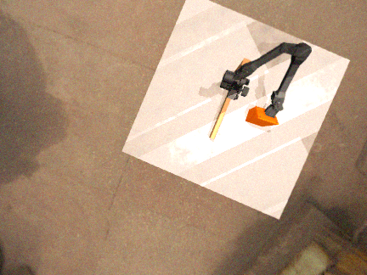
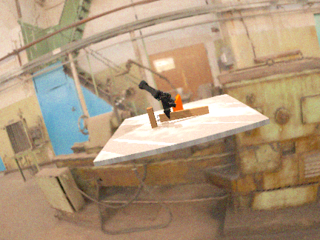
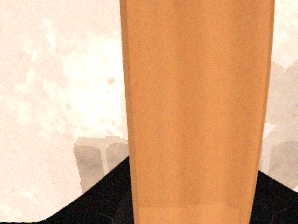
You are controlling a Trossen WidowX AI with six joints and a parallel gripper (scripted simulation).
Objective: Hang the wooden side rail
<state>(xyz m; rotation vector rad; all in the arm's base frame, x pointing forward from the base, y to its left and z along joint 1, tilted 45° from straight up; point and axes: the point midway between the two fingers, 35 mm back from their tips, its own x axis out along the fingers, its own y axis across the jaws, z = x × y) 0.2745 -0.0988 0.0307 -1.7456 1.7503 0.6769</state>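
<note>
The headboard post lies 140 mm to the right of my gripper tip, 40 mm above it and 10 mm behind it.
</note>
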